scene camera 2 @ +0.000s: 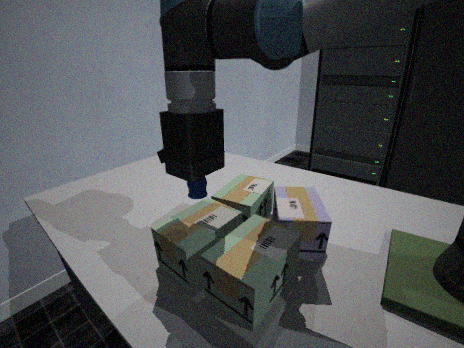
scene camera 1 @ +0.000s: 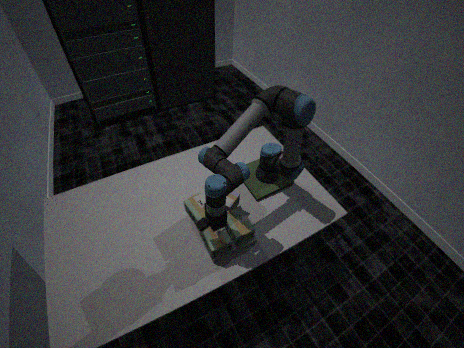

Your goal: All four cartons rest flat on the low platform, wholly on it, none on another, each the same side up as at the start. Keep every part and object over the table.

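Places are measured from the arm's base along level axes (x ahead, y left, z up), in metres.
Pixels of known places: hand at its tool point: [scene camera 2: 197, 194]; arm's base at its link origin: [scene camera 1: 267, 174].
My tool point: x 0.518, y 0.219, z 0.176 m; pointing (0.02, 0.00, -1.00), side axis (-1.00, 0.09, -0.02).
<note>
For each thing: its top centre in the pictures, then the offset to it from my tool point. Level surfaces: height alone.
- third green carton at its top centre: [scene camera 2: 244, 187] [scene camera 1: 199, 206] dx -0.006, dy -0.167, dz -0.056 m
- purple carton at its top centre: [scene camera 2: 299, 201] [scene camera 1: 222, 194] dx -0.145, dy -0.167, dz -0.056 m
- pale table at its surface level: dz -0.200 m
Three green cartons and one purple carton stand close together, arrows up on the sides that show. In scene camera 2, one green carton [scene camera 1: 243, 231] [scene camera 2: 235, 255] is nearest, another green carton [scene camera 1: 217, 243] [scene camera 2: 172, 235] is at the left, the third green carton [scene camera 1: 192, 206] [scene camera 2: 240, 188] is behind, and the purple carton [scene camera 2: 310, 232] is at the right. My suction gripper [scene camera 2: 197, 196] is open, its blue cup bare above the left carton, apart from its top. In scene camera 1 the arm hides the cup. The low platform cannot be made out beneath the cartons; their seating on it is hidden.
The cartons are near the front edge of the pale table [scene camera 1: 115, 200] [scene camera 2: 350, 195]. The arm's base stands on a green plate [scene camera 1: 260, 191] [scene camera 2: 410, 260] at the right. A dark server rack [scene camera 1: 112, 60] [scene camera 2: 355, 120] stands beyond the table.
</note>
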